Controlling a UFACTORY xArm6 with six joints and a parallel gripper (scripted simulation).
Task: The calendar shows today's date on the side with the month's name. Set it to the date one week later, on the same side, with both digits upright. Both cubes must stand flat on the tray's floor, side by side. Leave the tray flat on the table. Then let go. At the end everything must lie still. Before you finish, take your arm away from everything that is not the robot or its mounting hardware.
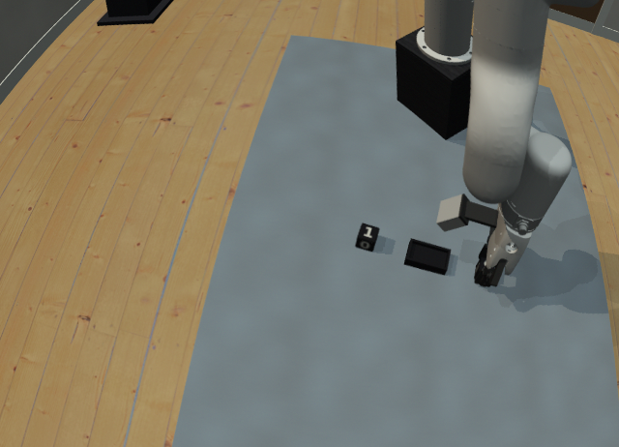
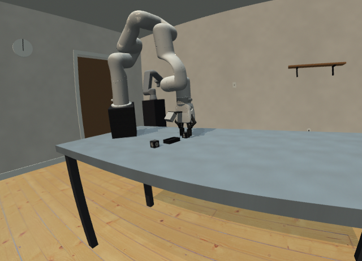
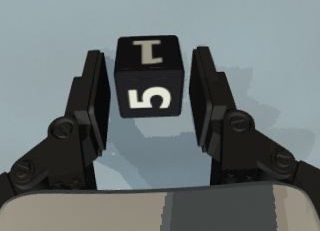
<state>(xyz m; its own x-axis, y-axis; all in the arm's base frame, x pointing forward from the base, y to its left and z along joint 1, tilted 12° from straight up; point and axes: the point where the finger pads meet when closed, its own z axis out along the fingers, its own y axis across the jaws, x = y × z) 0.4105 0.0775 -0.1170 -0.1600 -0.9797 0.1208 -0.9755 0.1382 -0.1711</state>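
Now: the black tray 110 mm to the right of my hand, 20 mm below it and 20 mm behind it.
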